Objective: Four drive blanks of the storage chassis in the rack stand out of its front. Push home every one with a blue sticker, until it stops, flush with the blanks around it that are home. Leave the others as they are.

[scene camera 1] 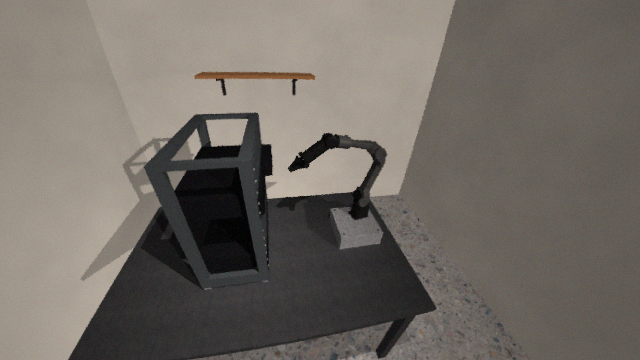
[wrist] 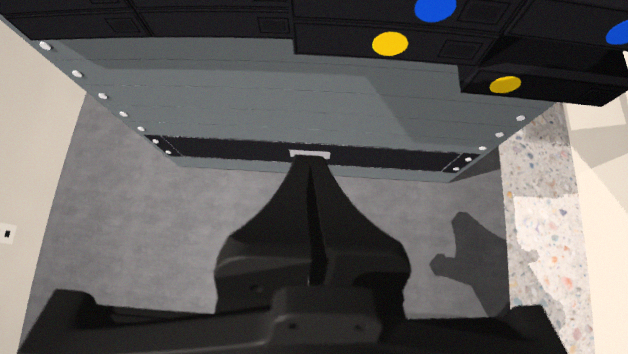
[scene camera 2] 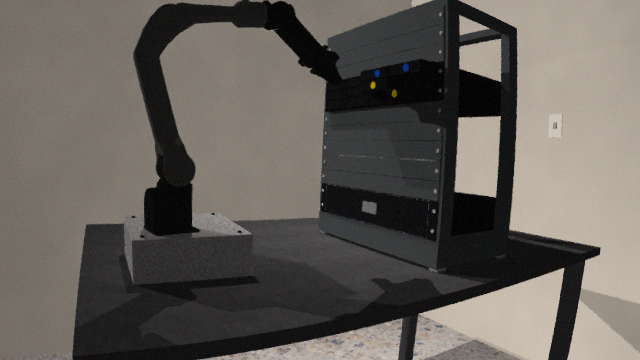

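The black storage chassis point(scene camera 2: 345, 95) sits high in the grey rack point(scene camera 1: 177, 240) point(scene camera 2: 507, 150). Two blanks with blue stickers, the left one point(scene camera 2: 377, 73) point(wrist: 435, 9) and the right one point(scene camera 2: 405, 67) point(wrist: 619, 33), stand out of its front. A yellow-stickered blank point(scene camera 2: 373, 85) point(wrist: 390, 43) stands out directly below the left blue one. Another yellow-stickered blank point(scene camera 2: 394, 93) point(wrist: 505, 85) stands out lower right. My gripper point(scene camera 1: 290, 169) point(scene camera 2: 341, 81) point(wrist: 307, 173) is shut and empty, pointing obliquely down in front of the rack, apart from the blanks. The upper chassis is cut off in the wrist view.
Grey filler panels point(scene camera 2: 380, 145) point(wrist: 250, 95) cover the rack front below the chassis. A black unit with a light label point(scene camera 2: 369, 207) point(wrist: 310, 154) is near the bottom. The arm's base block point(scene camera 1: 356, 230) point(scene camera 2: 190, 257) stands on the dark table point(scene camera 1: 310, 295). A wooden shelf point(scene camera 1: 255, 75) hangs behind.
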